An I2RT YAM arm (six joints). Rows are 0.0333 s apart.
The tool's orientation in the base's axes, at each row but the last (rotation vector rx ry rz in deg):
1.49, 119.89, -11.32
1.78, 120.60, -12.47
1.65, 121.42, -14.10
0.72, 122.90, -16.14
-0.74, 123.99, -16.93
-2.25, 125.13, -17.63
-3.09, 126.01, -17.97
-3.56, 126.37, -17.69
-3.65, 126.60, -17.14
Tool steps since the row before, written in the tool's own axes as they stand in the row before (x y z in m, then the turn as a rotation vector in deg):
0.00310, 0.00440, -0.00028, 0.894, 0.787, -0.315
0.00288, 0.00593, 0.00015, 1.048, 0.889, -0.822
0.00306, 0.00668, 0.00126, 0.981, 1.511, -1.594
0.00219, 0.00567, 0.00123, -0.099, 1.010, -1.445
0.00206, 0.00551, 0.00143, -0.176, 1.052, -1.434
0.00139, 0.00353, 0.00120, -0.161, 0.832, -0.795
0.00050, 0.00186, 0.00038, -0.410, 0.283, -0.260
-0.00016, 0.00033, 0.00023, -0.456, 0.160, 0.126
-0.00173, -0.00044, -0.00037, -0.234, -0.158, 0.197
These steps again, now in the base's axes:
-0.00137, 0.00419, -0.00310, -0.644, 0.768, -0.716
-0.00071, 0.00562, -0.00338, -1.143, 0.944, -0.607
0.00021, 0.00607, -0.00432, -1.680, 1.702, -0.257
0.00045, 0.00505, -0.00357, -1.013, 1.291, 0.652
0.00053, 0.00481, -0.00364, -0.956, 1.339, 0.699
0.00043, 0.00298, -0.00260, -0.471, 0.992, 0.380
0.00014, 0.00165, -0.00106, 0.063, 0.389, 0.401
0.00030, 0.00030, -0.00009, 0.388, 0.200, 0.243
0.00074, -0.00009, 0.00166, 0.289, -0.156, 0.104

